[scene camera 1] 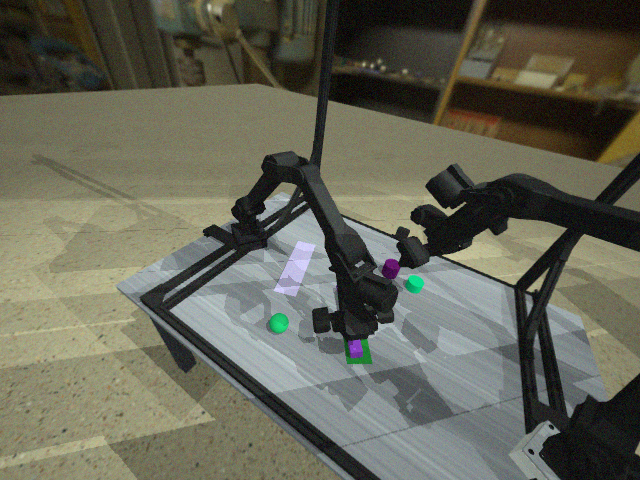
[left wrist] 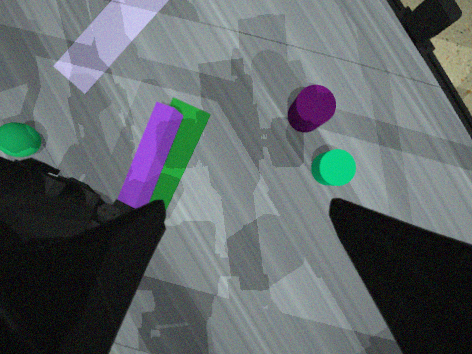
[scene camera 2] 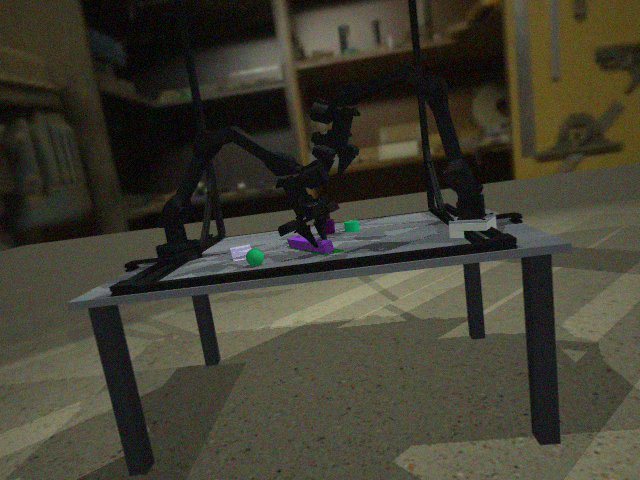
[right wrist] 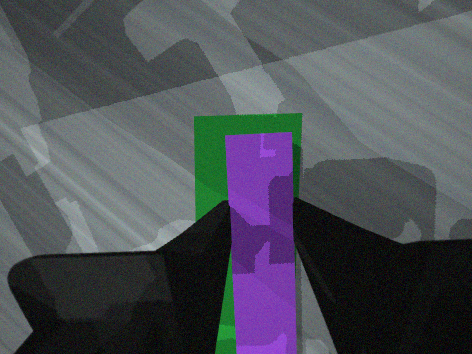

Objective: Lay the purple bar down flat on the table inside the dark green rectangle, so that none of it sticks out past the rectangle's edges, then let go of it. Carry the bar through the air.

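Places are measured from the left arm's base along level axes (x ahead, y left, z up), in metres.
Where they show: left gripper, between the fingertips: (left wrist: 247,206) (scene camera 2: 331,177); right gripper, between the fingertips: (scene camera 1: 353,340) (scene camera 2: 321,245) (right wrist: 259,207); left arm's base, origin of its link: (scene camera 1: 565,464) (scene camera 2: 472,217); right arm's base, origin of its link: (scene camera 1: 248,228) (scene camera 2: 177,243).
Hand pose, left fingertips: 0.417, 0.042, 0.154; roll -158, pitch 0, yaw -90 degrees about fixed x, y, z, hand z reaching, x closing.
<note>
Things, the pixels of their centre, and the offset from my left fingertips, as dx, dy, dz. "spot": a spot on its surface instead.
- purple bar, middle of its body: (right wrist: 263,328) (left wrist: 143,177) (scene camera 1: 348,316) (scene camera 2: 309,244) +0.020, +0.140, -0.184
- green ball, middle of its body: (left wrist: 18,139) (scene camera 1: 279,323) (scene camera 2: 255,257) +0.075, +0.321, -0.177
- pale lilac strip, a spot on its surface: (left wrist: 112,42) (scene camera 1: 297,274) spot: +0.230, +0.198, -0.200
- dark purple cylinder, middle of its body: (left wrist: 309,110) (scene camera 2: 327,226) (scene camera 1: 391,268) +0.112, -0.098, -0.178
- turquoise cylinder, middle of its body: (left wrist: 332,168) (scene camera 2: 351,226) (scene camera 1: 414,284) +0.031, -0.132, -0.185
The purple bar (scene camera 1: 355,348) (scene camera 2: 297,241) (left wrist: 150,155) (right wrist: 262,310) is held low over the dark green rectangle (scene camera 1: 366,356) (scene camera 2: 337,251) (left wrist: 187,150) (right wrist: 210,150), lengthwise along it. In the right wrist view its far end lies within the outline; nearer, its right side covers the rectangle's right edge. In the left wrist view it looks shifted left of the rectangle. Any small gap under it is hard to judge. My right gripper (scene camera 2: 321,242) (right wrist: 259,207) is shut on the bar; its near end is hidden. My left gripper (scene camera 2: 331,167) (left wrist: 247,206) is open and empty, high above the table.
A green ball (scene camera 1: 278,322) (scene camera 2: 254,257) (left wrist: 19,139) and a pale lilac strip (scene camera 1: 295,268) (scene camera 2: 240,252) (left wrist: 112,42) lie left of the rectangle in scene camera 1. A dark purple cylinder (scene camera 1: 390,268) (left wrist: 315,106) and a turquoise cylinder (scene camera 1: 414,284) (scene camera 2: 351,225) (left wrist: 335,167) stand behind it.
</note>
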